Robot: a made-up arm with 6 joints. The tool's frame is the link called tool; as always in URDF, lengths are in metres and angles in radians.
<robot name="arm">
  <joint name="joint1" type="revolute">
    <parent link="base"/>
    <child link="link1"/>
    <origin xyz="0 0 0.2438"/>
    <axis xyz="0 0 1"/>
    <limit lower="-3.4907" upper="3.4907" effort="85" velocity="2.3"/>
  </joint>
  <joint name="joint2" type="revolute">
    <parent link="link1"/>
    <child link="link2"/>
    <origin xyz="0 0 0" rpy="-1.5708 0 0"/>
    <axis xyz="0 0 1"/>
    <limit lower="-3.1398" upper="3.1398" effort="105" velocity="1.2"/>
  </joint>
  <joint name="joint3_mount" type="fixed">
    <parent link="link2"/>
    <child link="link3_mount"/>
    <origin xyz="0 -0.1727 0"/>
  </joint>
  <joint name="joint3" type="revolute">
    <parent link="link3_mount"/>
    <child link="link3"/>
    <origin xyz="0 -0.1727 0" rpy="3.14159 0 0"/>
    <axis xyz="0 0 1"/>
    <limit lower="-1.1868" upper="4.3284" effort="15" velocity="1.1"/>
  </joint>
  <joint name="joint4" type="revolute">
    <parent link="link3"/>
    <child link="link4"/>
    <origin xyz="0 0 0" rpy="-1.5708 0 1.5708"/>
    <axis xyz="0 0 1"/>
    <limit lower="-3.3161" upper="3.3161" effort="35" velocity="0.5"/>
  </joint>
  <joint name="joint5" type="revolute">
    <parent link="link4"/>
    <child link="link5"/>
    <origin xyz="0 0 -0.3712" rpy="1.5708 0 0"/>
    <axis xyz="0 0 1"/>
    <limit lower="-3.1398" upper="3.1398" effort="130" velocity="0.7"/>
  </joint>
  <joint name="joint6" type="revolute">
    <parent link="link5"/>
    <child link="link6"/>
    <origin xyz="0 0 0.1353" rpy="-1.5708 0 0"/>
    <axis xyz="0 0 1"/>
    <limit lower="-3.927" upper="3.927" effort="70" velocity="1.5"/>
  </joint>
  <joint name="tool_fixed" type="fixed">
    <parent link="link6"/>
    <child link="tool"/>
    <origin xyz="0 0 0" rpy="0 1.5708 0"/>
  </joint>
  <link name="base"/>
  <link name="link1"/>
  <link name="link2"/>
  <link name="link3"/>
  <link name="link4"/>
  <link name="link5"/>
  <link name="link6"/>
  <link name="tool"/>
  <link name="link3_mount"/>
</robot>
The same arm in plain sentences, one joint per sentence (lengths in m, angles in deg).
The arm has six revolute joints in a row. What follows holds with every joint at zero, and every direction is one of the base frame's. Joint 1 sits 0.2438 m along +z from the base frame's origin and rotates about +z, from -200 to 200 deg. Joint 2 sits at the same point as joint 1 and rotates about +y, from -179.9 to 179.9 deg. Joint 3 sits 0.3454 m along +z from joint 2 and rotates about -y, from -68 to 248 deg. Joint 4 sits at the same point as joint 3 and rotates about -x, from -190 to 190 deg. Joint 5 sits 0.3712 m along +x from joint 4 and rotates about -y, from -179.9 to 179.9 deg. Joint 6 sits 0.1353 m along -y from joint 5 and rotates about -x, from -225 to 225 deg. The tool frame, which is the frame that the pose is given for, sits at the same point as joint 6; its axes are the base frame's turned by roll 0, pitch 0 and yaw 0 deg (as in URDF: about the fixed x, then y, then z).
